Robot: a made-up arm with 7 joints. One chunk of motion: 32 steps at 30 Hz.
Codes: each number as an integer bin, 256 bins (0 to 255) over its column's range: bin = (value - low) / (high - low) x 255, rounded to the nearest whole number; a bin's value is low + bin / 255 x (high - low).
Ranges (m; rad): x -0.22..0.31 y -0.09..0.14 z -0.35..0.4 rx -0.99..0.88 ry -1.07..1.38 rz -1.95..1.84
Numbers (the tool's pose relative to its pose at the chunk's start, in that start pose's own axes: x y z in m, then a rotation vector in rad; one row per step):
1: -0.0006 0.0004 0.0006 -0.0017 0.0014 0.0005
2: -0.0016 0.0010 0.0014 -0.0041 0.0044 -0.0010
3: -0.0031 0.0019 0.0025 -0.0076 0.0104 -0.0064
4: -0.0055 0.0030 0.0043 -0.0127 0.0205 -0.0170
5: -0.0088 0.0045 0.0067 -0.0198 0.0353 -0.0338
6: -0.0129 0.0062 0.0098 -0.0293 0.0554 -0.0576
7: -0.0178 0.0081 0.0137 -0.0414 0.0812 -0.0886
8: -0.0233 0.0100 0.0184 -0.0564 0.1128 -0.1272
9: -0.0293 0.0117 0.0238 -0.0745 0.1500 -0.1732
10: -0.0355 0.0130 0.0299 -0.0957 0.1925 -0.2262
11: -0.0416 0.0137 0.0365 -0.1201 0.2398 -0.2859
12: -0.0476 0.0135 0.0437 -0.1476 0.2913 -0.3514
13: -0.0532 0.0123 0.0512 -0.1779 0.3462 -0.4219
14: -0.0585 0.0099 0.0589 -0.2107 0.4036 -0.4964
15: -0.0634 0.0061 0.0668 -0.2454 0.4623 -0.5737
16: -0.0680 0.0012 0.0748 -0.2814 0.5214 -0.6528
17: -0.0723 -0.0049 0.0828 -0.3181 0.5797 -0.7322
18: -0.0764 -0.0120 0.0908 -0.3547 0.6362 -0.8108
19: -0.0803 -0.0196 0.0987 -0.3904 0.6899 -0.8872
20: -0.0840 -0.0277 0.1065 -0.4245 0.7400 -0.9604
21: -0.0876 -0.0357 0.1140 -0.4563 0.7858 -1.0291
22: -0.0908 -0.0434 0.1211 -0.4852 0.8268 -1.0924
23: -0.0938 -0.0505 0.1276 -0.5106 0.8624 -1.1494
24: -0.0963 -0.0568 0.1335 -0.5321 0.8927 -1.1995
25: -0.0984 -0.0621 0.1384 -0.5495 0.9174 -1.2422
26: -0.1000 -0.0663 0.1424 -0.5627 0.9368 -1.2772
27: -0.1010 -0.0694 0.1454 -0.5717 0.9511 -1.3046
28: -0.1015 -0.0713 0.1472 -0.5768 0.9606 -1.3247
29: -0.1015 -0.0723 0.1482 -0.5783 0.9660 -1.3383
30: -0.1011 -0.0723 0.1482 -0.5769 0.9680 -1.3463
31: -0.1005 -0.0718 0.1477 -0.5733 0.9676 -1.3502
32: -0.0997 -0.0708 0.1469 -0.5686 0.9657 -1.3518
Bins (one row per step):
1: 106 100 119 135 112 131
2: 105 101 119 134 112 131
3: 104 102 120 134 112 131
4: 103 103 120 133 114 130
5: 102 105 121 132 115 129
6: 100 107 122 131 117 127
7: 97 109 124 129 120 125
8: 95 111 125 127 123 123
9: 92 113 127 125 127 120
10: 89 114 129 122 131 116
11: 86 115 131 119 136 112
12: 83 115 134 115 142 108
13: 80 113 136 111 147 103
14: 78 111 139 106 153 98
15: 75 107 142 102 159 93
16: 73 101 144 97 166 87
17: 71 94 147 92 172 82
18: 69 86 150 87 178 77
19: 67 78 153 82 183 72
20: 65 69 155 77 188 67
21: 64 60 158 73 193 62
22: 62 52 160 69 197 58
23: 61 44 162 65 201 54
24: 60 37 164 62 204 50
25: 59 31 166 60 207 48
26: 58 26 167 58 209 45
27: 57 23 168 57 210 43
28: 57 21 169 56 211 42
29: 57 20 169 56 212 41
30: 57 20 169 56 212 41
31: 57 20 169 57 212 40
32: 58 21 169 57 212 40

